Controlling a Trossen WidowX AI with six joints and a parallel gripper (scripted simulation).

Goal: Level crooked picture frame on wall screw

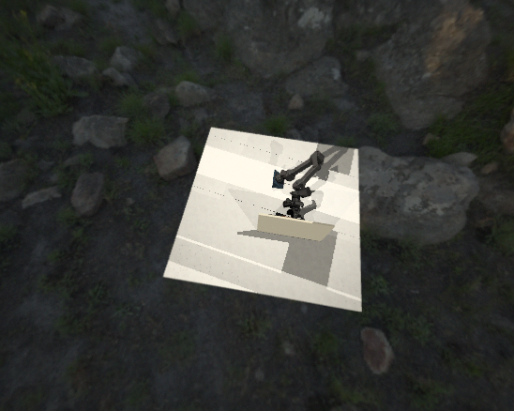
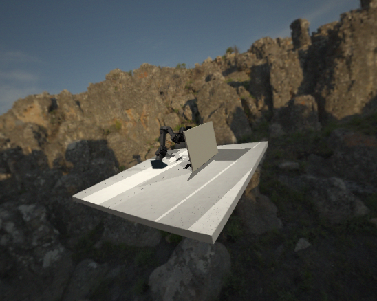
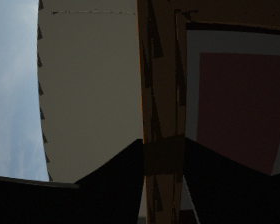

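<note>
Now: gripper tip 5 cm above the brown wooden picture frame, 1 cm to the left of it and 1 cm short of it. From my gripper tip the other things lie so: wall panel: 7 cm below, 2 cm ahead, 1 cm to the left.
</note>
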